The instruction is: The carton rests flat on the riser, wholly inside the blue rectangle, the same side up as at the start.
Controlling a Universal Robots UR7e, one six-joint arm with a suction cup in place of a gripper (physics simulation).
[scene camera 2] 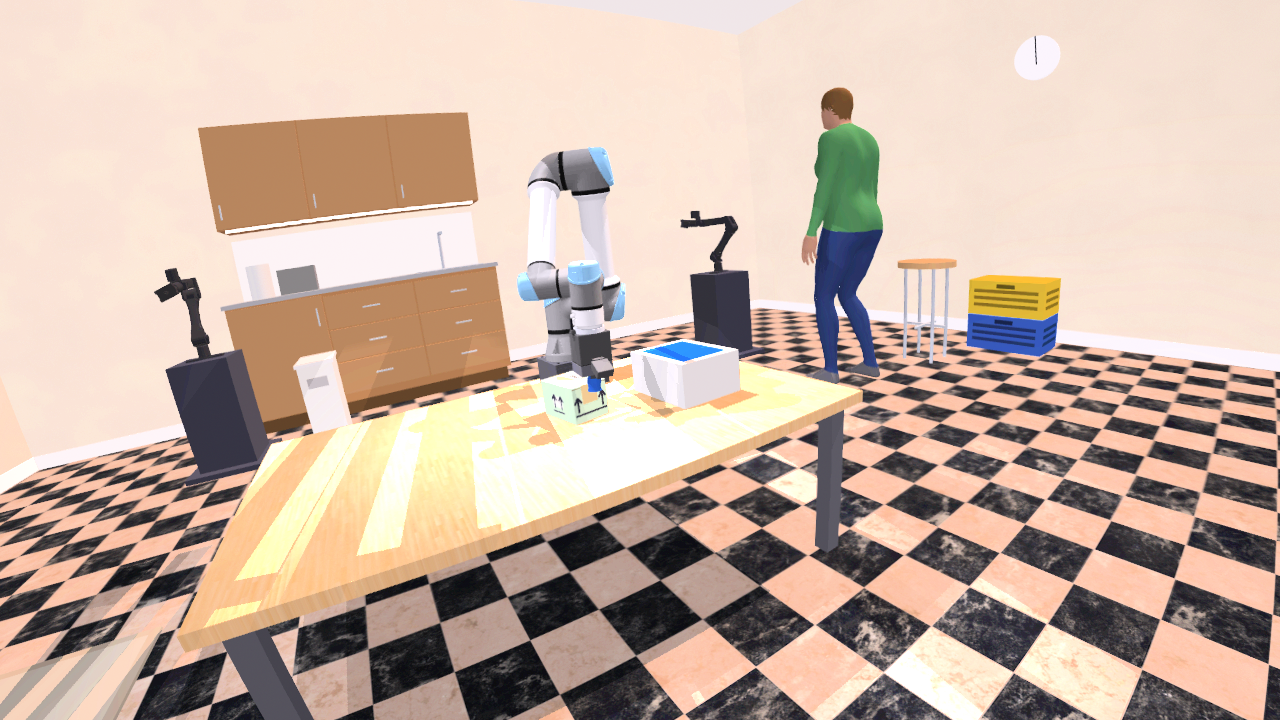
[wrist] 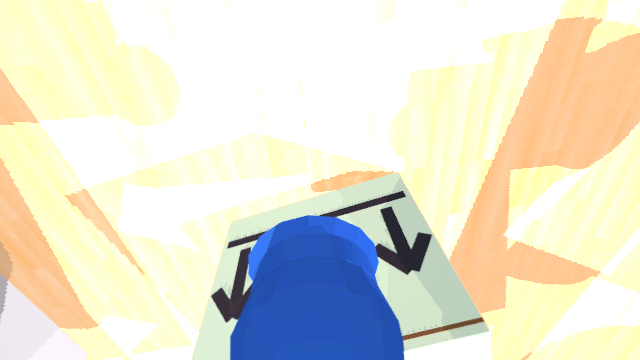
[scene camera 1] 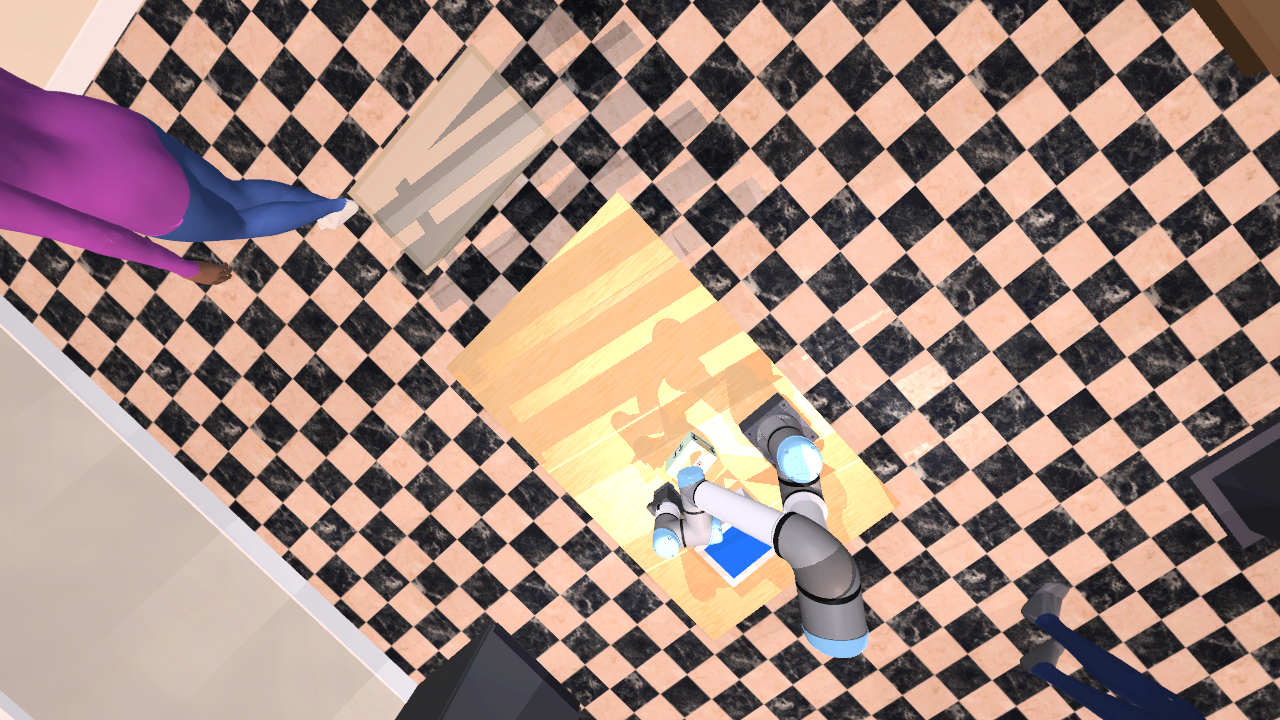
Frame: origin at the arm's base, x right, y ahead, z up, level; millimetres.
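Seen in the pictures: hand, tool point: (scene camera 2: 594, 389) (wrist: 313, 268); arm's base, link origin: (scene camera 2: 568, 356) (scene camera 1: 778, 434).
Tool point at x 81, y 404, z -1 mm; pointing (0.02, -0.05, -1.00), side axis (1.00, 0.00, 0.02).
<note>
Pixels of each thing's middle, then the offset from my tool point to it. Level surfaces: height alone.
- pale green carton, body centre: (wrist: 354, 339) (scene camera 2: 574, 396) (scene camera 1: 690, 459) dx +18, dy -113, dz -42 mm
- table, surface height: dz -90 mm
- white riser, body centre: (scene camera 2: 684, 370) (scene camera 1: 737, 536) dx -305, dy -60, dz -30 mm
- blue rectangle, body centre: (scene camera 2: 682, 350) (scene camera 1: 740, 546) dx -305, dy -60, dz +29 mm
The pale green carton (scene camera 1: 690, 454) (scene camera 2: 562, 402) (wrist: 425, 300) stands on the table (scene camera 1: 572, 394) (scene camera 2: 393, 501), its arrows pointing up in scene camera 2. The white riser (scene camera 2: 708, 380) stands on the table to its right there, with the blue rectangle (scene camera 1: 738, 553) (scene camera 2: 684, 350) on top. My blue suction cup (scene camera 2: 594, 385) (wrist: 314, 240) is tilted, close to the upper edge of one arrow-marked side of the carton. The cup appears slightly off that face, and I see no hold on the carton. In scene camera 1 the arm hides the cup and part of the riser.
My arm (scene camera 1: 738, 512) (scene camera 2: 542, 223) reaches over the riser in scene camera 1. A person in a green top (scene camera 2: 848, 179) stands behind the table. A person in a purple top (scene camera 1: 98, 170) stands at the upper left. Dark pedestals (scene camera 2: 219, 411) (scene camera 2: 721, 308) stand beyond the table.
</note>
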